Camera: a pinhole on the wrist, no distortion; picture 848 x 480 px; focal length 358.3 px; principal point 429.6 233.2 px. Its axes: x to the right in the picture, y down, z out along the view. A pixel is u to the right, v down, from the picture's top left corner.
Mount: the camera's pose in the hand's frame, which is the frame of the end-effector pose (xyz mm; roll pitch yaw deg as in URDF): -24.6 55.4 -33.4 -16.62 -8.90 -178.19
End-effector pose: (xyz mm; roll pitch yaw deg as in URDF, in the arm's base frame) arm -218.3 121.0 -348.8 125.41 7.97 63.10
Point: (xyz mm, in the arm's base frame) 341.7 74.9 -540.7
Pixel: 310 51
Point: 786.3 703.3 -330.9
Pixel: outside the picture
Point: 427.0 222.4 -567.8
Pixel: 211 57
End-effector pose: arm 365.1 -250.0 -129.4 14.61 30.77 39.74
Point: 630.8 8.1 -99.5
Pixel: 42 104
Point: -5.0 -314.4 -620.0
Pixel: behind the camera
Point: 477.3 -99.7 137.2
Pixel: 436 44
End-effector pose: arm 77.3 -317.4 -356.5 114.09 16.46 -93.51
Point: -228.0 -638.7 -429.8
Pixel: 45 36
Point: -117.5 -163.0 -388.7
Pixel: 650 181
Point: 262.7 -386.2 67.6
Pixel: behind the camera
